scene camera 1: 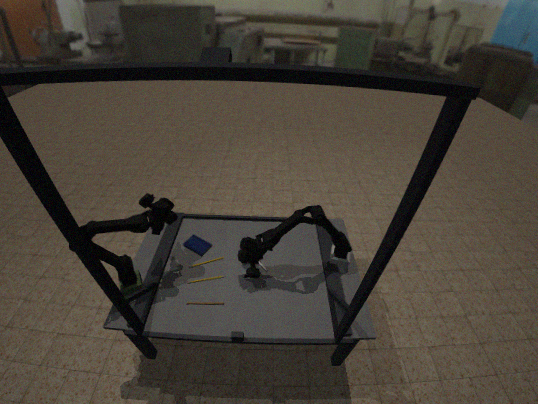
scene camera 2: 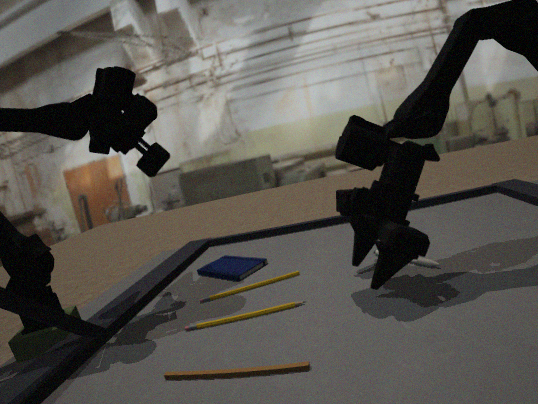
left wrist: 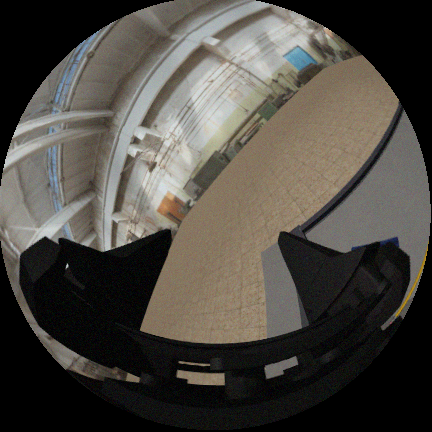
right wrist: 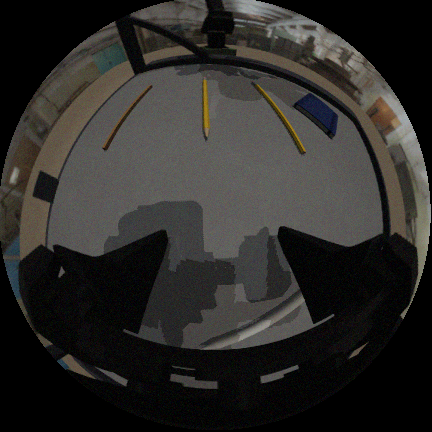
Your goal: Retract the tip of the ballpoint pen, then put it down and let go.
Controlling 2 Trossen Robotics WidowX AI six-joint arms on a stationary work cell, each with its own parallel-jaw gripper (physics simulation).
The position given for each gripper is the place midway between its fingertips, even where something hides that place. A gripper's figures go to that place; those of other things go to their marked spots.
Scene:
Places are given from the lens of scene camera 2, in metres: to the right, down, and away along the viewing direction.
left gripper (scene camera 2: 140, 143): -0.29, -0.13, 0.68
right gripper (scene camera 2: 363, 276): 0.15, 0.12, 0.47

